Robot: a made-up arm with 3 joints. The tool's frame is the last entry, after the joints. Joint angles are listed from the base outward. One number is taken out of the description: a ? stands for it. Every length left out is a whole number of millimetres.
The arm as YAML. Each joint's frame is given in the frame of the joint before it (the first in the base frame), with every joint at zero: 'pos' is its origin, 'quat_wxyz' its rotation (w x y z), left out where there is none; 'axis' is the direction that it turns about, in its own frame. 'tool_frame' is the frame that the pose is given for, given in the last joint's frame.
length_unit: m
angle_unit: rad
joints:
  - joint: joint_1
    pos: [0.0, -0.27, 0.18]
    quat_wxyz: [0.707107, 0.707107, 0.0, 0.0]
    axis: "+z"
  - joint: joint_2
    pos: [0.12, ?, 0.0]
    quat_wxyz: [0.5, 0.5, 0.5, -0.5]
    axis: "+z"
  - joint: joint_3
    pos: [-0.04, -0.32, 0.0]
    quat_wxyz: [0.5, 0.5, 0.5, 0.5]
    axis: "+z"
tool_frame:
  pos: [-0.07, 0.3, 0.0]
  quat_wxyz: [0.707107, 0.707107, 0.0, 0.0]
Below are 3 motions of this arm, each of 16 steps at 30 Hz.
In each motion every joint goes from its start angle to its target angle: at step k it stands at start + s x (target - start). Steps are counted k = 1, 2, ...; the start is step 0. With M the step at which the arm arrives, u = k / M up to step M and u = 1 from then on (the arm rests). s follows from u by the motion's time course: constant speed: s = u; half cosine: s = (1 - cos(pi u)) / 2; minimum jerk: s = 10 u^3 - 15 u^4 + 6 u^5.
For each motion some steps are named. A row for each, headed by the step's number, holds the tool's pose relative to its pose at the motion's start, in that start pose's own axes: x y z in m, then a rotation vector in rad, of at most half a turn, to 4 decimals.
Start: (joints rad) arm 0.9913 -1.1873 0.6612
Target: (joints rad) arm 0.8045 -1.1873 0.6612
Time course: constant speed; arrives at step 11
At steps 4, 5, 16:
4: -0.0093 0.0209 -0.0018 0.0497 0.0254 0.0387
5: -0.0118 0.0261 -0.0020 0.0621 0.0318 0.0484
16: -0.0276 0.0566 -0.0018 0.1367 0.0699 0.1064

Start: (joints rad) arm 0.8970 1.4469 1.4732
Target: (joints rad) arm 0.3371 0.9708 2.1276
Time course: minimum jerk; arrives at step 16
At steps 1, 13, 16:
1: -0.0004 -0.0008 0.0001 -0.0012 0.0016 -0.0011
13: -0.2505 -0.1696 0.1866 -0.3334 0.7827 -0.6018
16: -0.2623 -0.1681 0.2016 -0.3406 0.8266 -0.6380

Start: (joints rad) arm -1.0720 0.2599 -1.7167
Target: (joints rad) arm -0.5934 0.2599 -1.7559
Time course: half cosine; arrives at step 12
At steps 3, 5, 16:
3: 0.0073 0.0029 -0.0122 -0.0027 -0.0735 -0.0178
5: 0.0201 0.0069 -0.0296 -0.0070 -0.1859 -0.0451
16: 0.0651 0.0154 -0.0687 -0.0203 -0.5017 -0.1215

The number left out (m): -0.14
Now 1 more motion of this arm.
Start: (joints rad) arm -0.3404 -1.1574 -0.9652
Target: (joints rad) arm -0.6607 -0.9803 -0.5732
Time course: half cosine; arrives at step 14
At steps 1, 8, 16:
1: -0.0022 0.0016 0.0007 0.0003 0.0065 -0.0043
8: -0.0941 0.0934 0.0516 0.0354 0.3270 -0.2033
16: -0.1333 0.1642 0.1043 0.0808 0.5427 -0.3254

